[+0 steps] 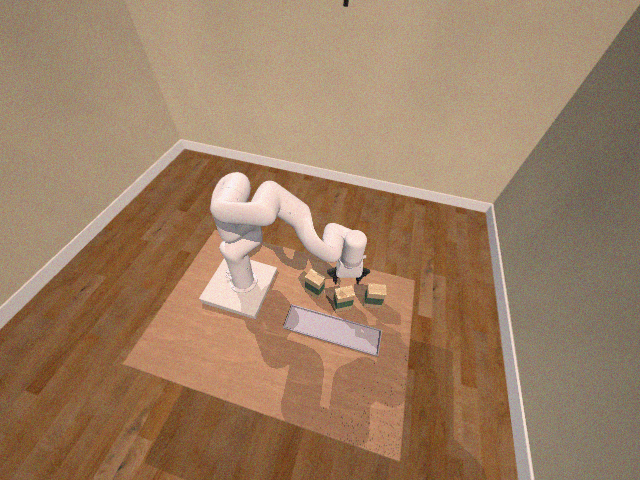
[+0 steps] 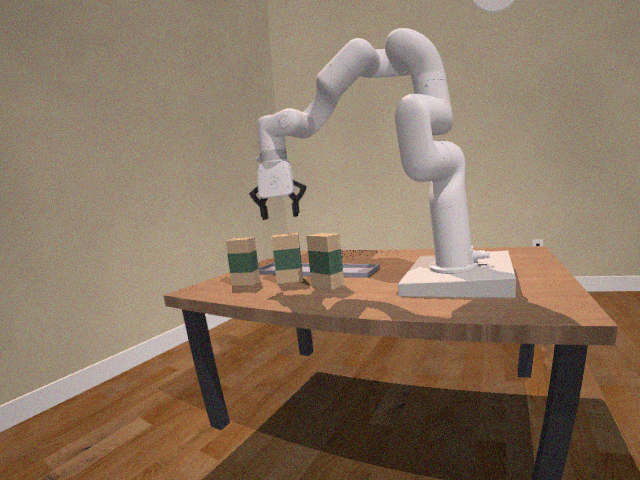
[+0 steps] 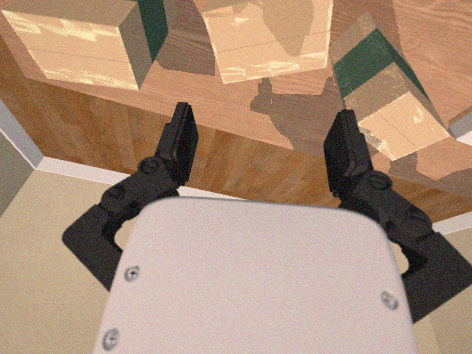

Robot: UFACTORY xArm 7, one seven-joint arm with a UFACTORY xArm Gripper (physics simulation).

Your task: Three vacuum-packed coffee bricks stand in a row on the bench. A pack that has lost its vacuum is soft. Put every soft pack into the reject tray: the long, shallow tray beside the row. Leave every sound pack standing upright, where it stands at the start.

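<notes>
Three tan coffee bricks with green bands stand upright and apart on the bench. The brick nearest the robot base is turned at an angle. The middle brick and the far brick stand beyond it. Which are soft cannot be told by look. The grey reject tray lies beside the row, with no brick in it. My gripper is open and empty, above the tops of the bricks, touching none.
The bench carries the arm's white base plate, to the side of the row beyond the nearest brick. The bench edge runs close behind the bricks, on the side away from the tray.
</notes>
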